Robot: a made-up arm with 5 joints. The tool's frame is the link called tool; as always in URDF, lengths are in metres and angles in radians. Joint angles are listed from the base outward. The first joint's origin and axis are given. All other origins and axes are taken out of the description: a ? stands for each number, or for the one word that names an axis. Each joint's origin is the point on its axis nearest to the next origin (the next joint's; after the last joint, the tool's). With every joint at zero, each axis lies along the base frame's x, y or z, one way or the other. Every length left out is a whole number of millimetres.
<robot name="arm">
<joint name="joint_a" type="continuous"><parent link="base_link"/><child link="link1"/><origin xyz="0 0 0.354" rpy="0 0 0"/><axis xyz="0 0 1"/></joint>
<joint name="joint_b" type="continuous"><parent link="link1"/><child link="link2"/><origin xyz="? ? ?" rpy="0 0 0"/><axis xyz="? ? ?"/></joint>
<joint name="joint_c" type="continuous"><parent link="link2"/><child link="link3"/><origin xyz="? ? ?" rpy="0 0 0"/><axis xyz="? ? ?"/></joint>
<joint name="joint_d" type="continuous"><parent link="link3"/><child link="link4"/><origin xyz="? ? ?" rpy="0 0 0"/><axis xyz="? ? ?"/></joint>
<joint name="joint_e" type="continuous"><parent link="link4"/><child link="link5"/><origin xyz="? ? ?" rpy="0 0 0"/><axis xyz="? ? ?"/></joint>
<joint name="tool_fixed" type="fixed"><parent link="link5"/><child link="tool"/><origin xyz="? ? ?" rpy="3.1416 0 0"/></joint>
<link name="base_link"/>
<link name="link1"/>
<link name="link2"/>
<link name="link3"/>
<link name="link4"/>
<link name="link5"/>
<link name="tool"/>
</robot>
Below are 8 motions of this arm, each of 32 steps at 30 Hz.
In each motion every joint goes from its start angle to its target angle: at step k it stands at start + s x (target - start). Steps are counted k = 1, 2, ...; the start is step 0. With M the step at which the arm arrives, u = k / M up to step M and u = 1 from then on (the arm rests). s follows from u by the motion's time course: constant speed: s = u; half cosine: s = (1 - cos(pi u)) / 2; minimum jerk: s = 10 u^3 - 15 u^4 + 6 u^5.
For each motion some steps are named. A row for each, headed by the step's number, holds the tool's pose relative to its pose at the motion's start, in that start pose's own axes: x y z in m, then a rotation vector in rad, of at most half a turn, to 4 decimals.
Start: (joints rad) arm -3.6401 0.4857 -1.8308 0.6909 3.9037
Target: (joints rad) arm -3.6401 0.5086 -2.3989 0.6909 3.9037
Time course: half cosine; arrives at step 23
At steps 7, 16, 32:
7: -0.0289 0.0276 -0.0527 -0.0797 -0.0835 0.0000
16: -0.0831 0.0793 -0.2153 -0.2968 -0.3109 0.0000
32: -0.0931 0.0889 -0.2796 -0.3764 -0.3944 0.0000

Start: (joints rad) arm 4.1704 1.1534 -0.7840 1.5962 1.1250
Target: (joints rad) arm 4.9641 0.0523 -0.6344 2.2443 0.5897
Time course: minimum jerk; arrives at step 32
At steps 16, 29, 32:
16: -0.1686 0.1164 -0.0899 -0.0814 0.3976 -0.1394
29: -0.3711 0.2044 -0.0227 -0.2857 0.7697 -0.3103
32: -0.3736 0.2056 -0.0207 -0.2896 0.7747 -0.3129

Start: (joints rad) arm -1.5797 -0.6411 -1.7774 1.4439 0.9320
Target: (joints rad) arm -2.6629 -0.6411 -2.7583 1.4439 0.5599
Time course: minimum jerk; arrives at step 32
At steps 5, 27, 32:
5: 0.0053 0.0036 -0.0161 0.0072 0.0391 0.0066
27: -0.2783 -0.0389 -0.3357 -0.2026 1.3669 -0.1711
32: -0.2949 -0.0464 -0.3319 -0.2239 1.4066 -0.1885

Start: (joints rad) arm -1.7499 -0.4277 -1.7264 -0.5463 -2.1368
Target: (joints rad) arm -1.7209 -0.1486 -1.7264 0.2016 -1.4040
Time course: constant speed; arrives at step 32
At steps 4, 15, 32:
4: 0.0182 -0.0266 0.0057 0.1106 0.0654 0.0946
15: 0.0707 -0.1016 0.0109 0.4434 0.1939 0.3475
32: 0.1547 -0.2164 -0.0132 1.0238 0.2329 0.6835

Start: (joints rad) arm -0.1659 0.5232 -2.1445 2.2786 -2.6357
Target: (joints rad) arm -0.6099 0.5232 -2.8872 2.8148 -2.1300
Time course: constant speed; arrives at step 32
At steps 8, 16, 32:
8: 0.0356 -0.0978 -0.0486 -0.0831 -0.0081 0.2160
16: 0.0875 -0.1926 -0.0779 -0.1638 -0.0083 0.4349
32: 0.2313 -0.3468 -0.0818 -0.3179 0.0140 0.8798

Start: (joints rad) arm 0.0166 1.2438 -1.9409 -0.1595 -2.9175
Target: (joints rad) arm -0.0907 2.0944 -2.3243 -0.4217 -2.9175
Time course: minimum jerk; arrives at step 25
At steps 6, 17, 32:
6: 0.0342 -0.0152 0.0164 0.0116 0.0170 0.0066
17: 0.3282 -0.1241 0.0657 0.0961 0.1482 0.0622
32: 0.4107 -0.1475 0.0545 0.1173 0.1833 0.0783

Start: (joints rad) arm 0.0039 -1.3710 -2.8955 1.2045 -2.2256
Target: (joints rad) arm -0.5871 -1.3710 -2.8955 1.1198 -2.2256
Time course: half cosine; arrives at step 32
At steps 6, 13, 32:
6: 0.0306 0.0229 -0.0003 -0.0034 -0.0073 -0.0497
13: 0.1359 0.0857 -0.0003 -0.0155 -0.0290 -0.2093
32: 0.4174 0.1627 0.0058 -0.0518 -0.0675 -0.5908

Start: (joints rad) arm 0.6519 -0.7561 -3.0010 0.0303 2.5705
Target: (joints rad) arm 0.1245 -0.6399 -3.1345 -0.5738 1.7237
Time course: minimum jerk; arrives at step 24
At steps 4, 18, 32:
4: -0.0064 0.0089 -0.0013 0.0034 -0.0242 -0.0455
18: -0.1035 0.2422 -0.0758 0.2436 -0.6413 -1.0415
32: -0.1067 0.2704 -0.0896 0.2961 -0.7187 -1.1407

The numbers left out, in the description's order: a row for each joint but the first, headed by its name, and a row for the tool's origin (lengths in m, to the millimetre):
joint_b: xyz 0 0 0, axis 0 1 0
joint_c: xyz 0.047 0 0.248, axis 0 1 0
joint_d: xyz 0.11 0 -0.486, axis 0 1 0
joint_e: xyz 0.052 0 -0.066, axis 0 0 -1
tool: xyz 0 0 0

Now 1 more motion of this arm.
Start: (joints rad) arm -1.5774 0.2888 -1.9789 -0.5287 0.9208
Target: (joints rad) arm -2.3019 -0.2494 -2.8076 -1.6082 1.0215
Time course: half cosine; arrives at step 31
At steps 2, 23, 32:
2: 0.0093 -0.0049 0.0001 0.0164 0.0198 -0.0035
23: 0.3391 -0.4832 -0.3540 1.6714 1.0644 -0.6728
32: 0.2908 -0.5496 -0.4394 2.0479 1.0686 -0.8402

